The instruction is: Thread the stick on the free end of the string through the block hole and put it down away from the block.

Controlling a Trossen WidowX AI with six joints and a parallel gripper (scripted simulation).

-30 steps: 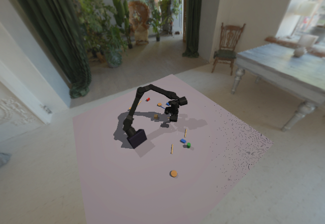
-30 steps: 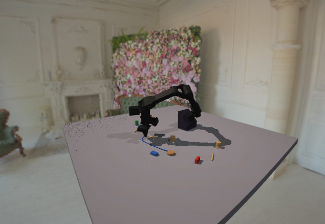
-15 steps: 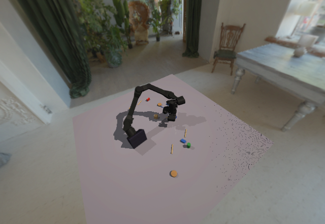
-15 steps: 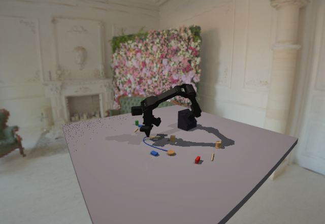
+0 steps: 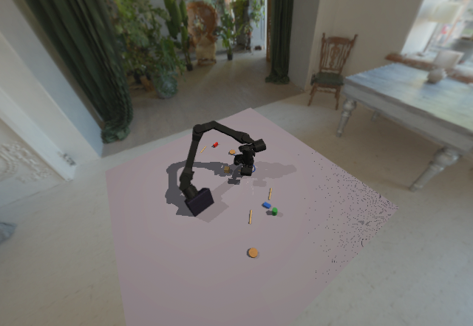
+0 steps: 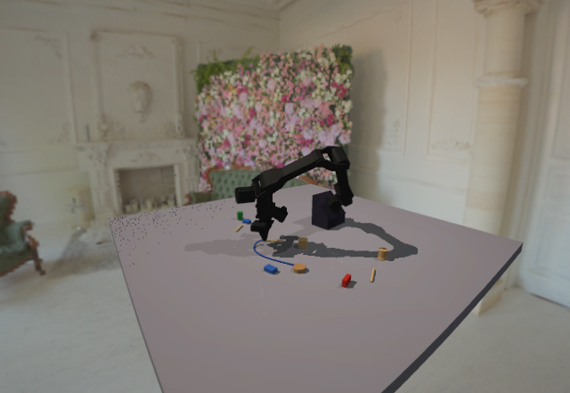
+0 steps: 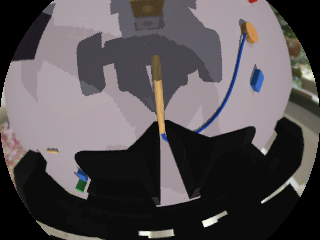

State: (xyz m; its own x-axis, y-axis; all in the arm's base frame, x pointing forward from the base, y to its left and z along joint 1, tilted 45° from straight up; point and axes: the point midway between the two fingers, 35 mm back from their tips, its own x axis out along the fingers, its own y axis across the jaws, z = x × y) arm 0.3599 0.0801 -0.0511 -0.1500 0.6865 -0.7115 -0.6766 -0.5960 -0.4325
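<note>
Right now my gripper tip is 11 cm past the wooden block and 10 cm to the right of it. Round my gripper tip: red block: 36 cm to the left, 5 cm behind; then green cylinder: 30 cm to the right, 4 cm behind; then blue piece: 17 cm to the left, 8 cm ahead, 1 cm below.
</note>
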